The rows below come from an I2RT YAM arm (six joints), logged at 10 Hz.
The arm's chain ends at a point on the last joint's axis. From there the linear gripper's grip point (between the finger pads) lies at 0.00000 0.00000 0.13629 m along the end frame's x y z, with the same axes.
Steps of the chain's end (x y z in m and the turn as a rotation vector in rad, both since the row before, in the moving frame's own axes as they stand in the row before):
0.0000, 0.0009, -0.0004, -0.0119, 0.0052, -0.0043
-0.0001, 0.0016, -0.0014, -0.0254, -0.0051, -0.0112
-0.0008, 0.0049, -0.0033, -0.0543, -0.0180, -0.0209
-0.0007, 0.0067, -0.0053, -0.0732, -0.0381, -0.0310
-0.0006, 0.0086, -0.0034, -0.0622, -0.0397, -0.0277
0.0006, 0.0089, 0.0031, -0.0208, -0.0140, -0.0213
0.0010, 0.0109, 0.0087, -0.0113, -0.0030, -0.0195
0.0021, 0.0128, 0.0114, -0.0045, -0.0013, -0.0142
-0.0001, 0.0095, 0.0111, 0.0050, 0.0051, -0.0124
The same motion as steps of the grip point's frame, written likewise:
0.0007, 0.0025, -0.0004, -0.0119, 0.0052, -0.0043
-0.0008, 0.0051, -0.0014, -0.0254, -0.0051, -0.0112
-0.0032, 0.0123, -0.0035, -0.0543, -0.0180, -0.0209
-0.0057, 0.0167, -0.0058, -0.0732, -0.0381, -0.0310
-0.0059, 0.0171, -0.0038, -0.0622, -0.0397, -0.0277
-0.0013, 0.0118, 0.0031, -0.0208, -0.0140, -0.0213
0.0006, 0.0124, 0.0087, -0.0113, -0.0030, -0.0195
0.0019, 0.0134, 0.0114, -0.0045, -0.0013, -0.0142
0.0006, 0.0088, 0.0111, 0.0050, 0.0051, -0.0124

